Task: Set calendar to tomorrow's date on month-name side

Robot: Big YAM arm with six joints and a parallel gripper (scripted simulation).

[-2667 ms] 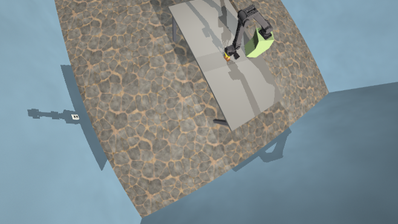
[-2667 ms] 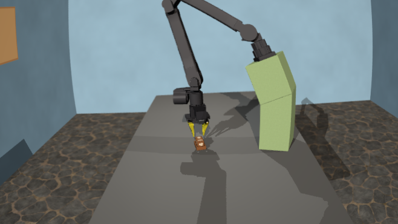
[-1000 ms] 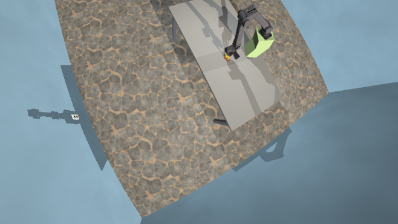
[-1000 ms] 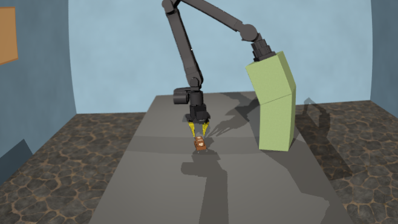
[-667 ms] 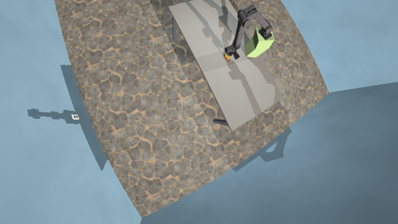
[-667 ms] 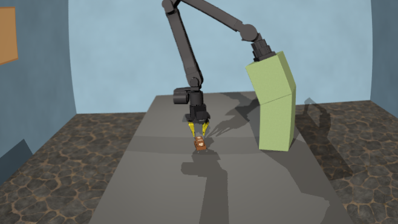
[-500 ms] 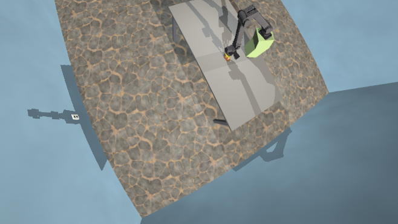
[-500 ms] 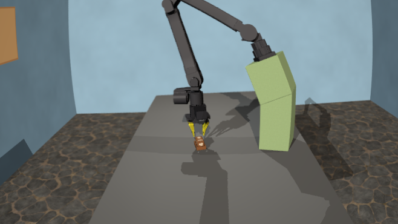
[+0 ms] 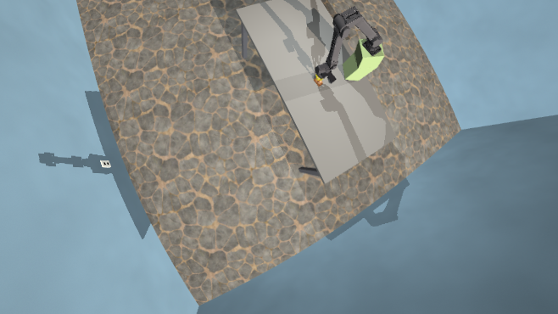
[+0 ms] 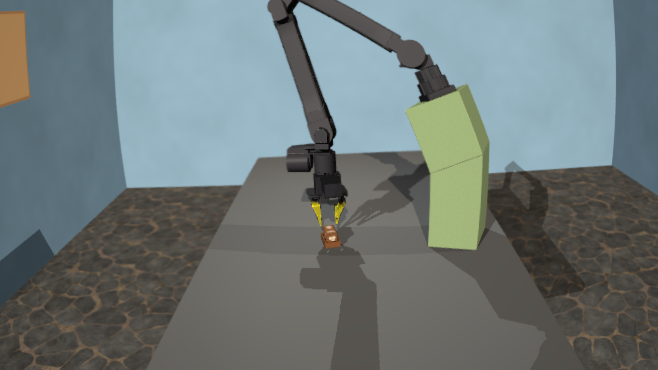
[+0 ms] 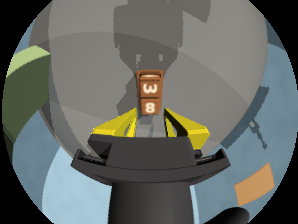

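Now: the brown number cube 3 cm below my hand. Also, from my hand: calendar tray: 2 cm to the left, 5 cm below.
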